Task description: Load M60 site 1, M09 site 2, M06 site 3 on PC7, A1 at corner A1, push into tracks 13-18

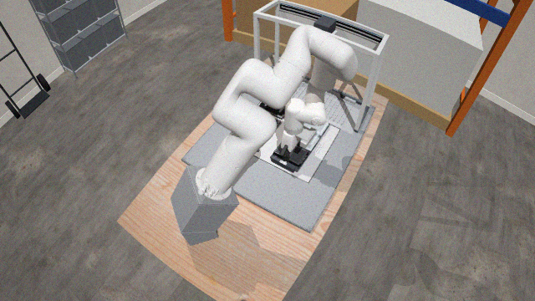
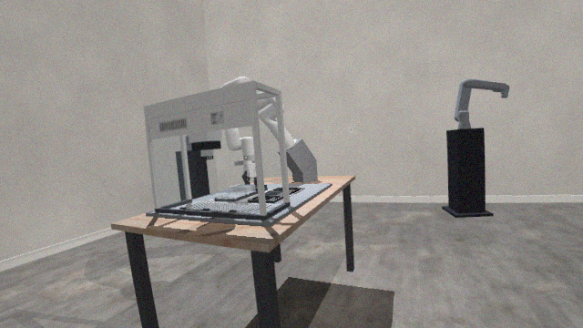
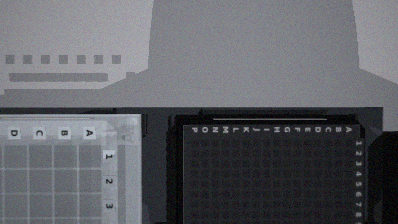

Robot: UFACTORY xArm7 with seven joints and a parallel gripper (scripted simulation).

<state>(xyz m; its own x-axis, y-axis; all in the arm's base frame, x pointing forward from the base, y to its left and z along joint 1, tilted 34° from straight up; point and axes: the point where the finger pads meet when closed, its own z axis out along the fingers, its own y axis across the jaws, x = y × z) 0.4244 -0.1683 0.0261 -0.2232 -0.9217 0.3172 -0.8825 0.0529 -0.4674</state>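
My gripper is now 10 mm above the deep-well block M09. The rest, counted from my hand: dark plate carrier PC7: 90 mm ahead, 20 mm to the right, 20 mm below; white apron: 100 mm ahead, 60 mm to the left, 30 mm below; 96-well plate M06: 100 mm ahead, 30 mm to the right.
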